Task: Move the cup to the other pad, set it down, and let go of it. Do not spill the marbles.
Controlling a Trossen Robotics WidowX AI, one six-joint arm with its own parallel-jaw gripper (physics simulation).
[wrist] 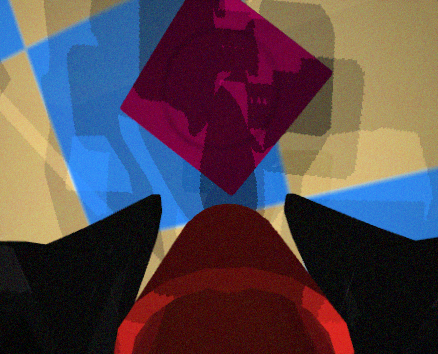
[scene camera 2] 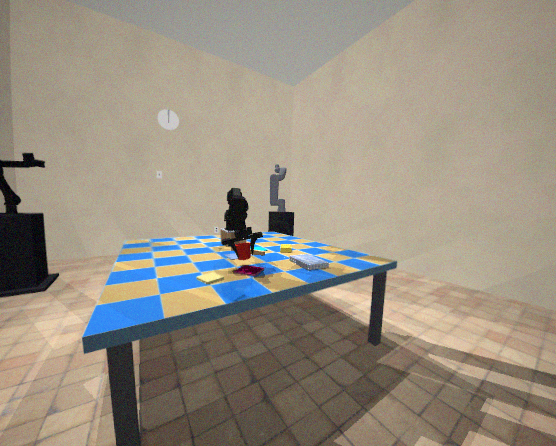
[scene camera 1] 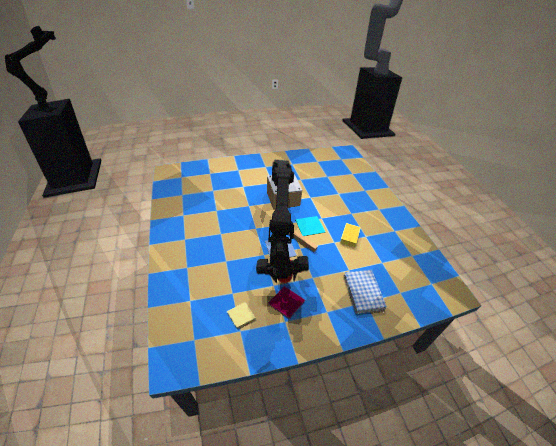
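Pixels of known places: gripper, fingertip midpoint: (wrist: 223,202) (scene camera 2: 245,256) (scene camera 1: 285,281); arm's base, link origin: (scene camera 2: 229,229).
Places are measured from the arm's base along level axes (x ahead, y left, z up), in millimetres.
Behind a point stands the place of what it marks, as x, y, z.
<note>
My gripper (scene camera 1: 284,279) {542, -151, -57} (scene camera 2: 243,254) {542, -151, -57} (wrist: 223,202) {542, -151, -57} is shut on the red cup (scene camera 1: 285,280) {538, -149, -56} (scene camera 2: 243,251) {537, -160, -32} (wrist: 230,240) {538, -157, -21}, with a finger on each side. The cup hangs above the table, a little short of the magenta pad (scene camera 1: 286,302) {607, -165, -98} (scene camera 2: 249,270) {617, -170, -98} (wrist: 170,125) {593, -124, -98}. In scene camera 2 it looks about upright; the wrist view shows its outer far wall and rim. No marbles show; the cup's bottom is out of sight. The magenta pad lies flat with a faint ring on it, under the arm's shadow. A pale lavender pad (scene camera 1: 290,249) {357, -61, -103} (scene camera 2: 232,255) {323, -121, -103} is partly hidden behind the arm.
A pale yellow square (scene camera 1: 241,315) {616, -339, -96} (scene camera 2: 210,277) {621, -341, -96} lies left of the magenta pad, a checked cloth (scene camera 1: 365,291) {661, 140, -81} (scene camera 2: 309,262) {702, 103, -81} right. Farther back are a brown bar (scene camera 1: 306,241) {348, 15, -84}, a cyan square (scene camera 1: 310,226) {248, 77, -103}, a yellow block (scene camera 1: 351,234) {370, 227, -76} and a box (scene camera 1: 292,196) {91, 38, -38} by the arm.
</note>
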